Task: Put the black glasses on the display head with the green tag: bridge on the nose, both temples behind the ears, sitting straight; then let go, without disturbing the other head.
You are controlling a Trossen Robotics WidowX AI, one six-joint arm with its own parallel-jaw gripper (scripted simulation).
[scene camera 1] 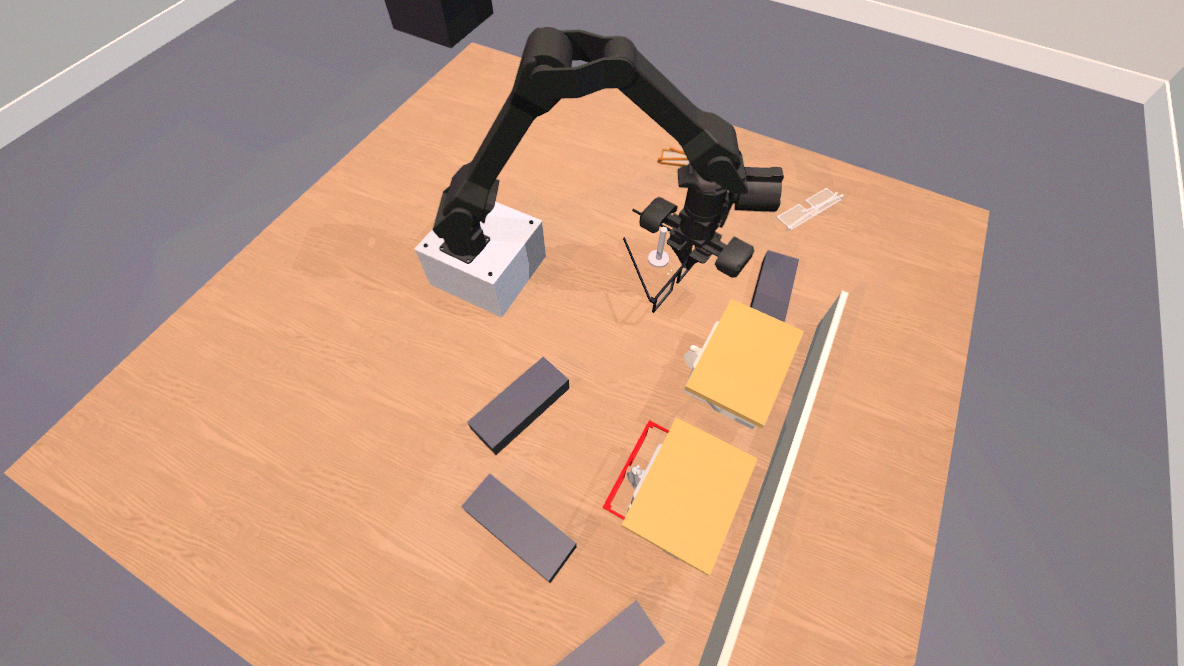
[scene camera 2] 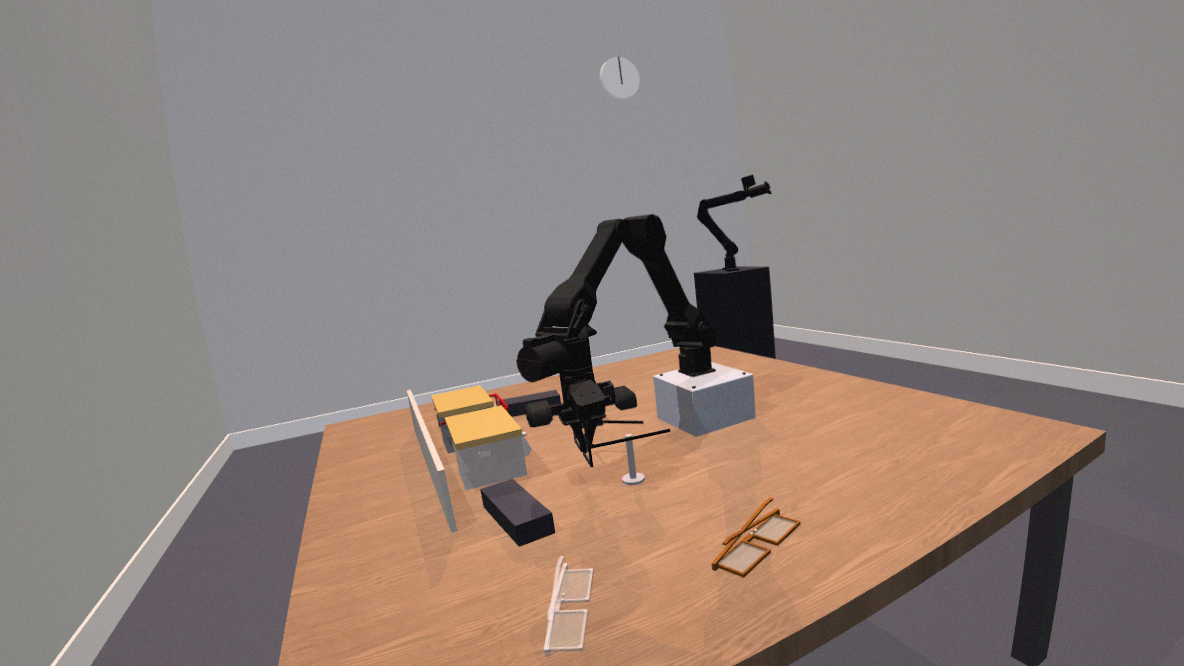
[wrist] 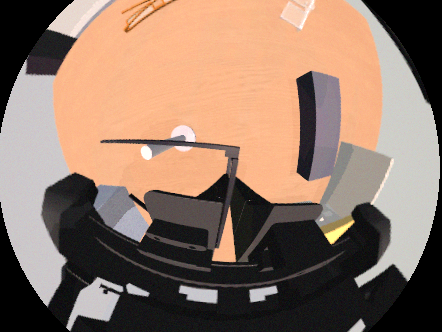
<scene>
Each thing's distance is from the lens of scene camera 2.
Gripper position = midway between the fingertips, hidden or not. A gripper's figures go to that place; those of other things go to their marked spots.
gripper (scene camera 2: 586,452): 97 cm
thin white panel (scene camera 2: 434,465): 94 cm
</scene>
